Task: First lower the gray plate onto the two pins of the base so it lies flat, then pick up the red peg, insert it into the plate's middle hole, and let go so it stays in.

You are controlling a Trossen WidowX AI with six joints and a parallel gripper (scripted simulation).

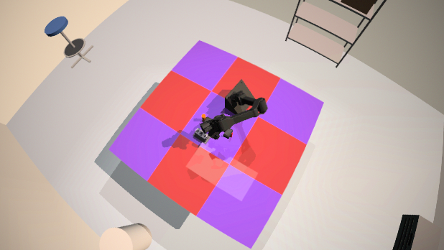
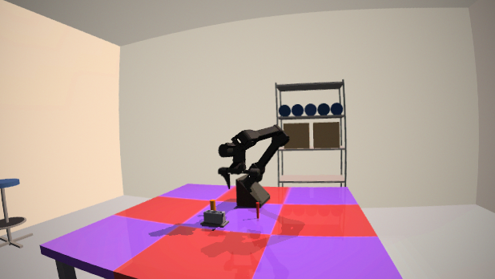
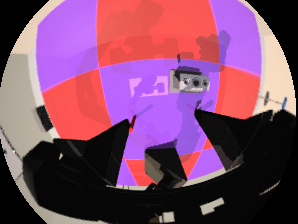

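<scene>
Now: the red peg 8 cm behind my gripper tip, 7 cm to the left of it and 12 cm below it. The rest, counted from my gripper tip: gray plate (4 cm ahead, 11 cm to the right, 12 cm below); then dark flat base (4 cm ahead, 11 cm to the right, 15 cm below); then orange cylinder (7 cm behind, 17 cm to the right, 12 cm below).
</scene>
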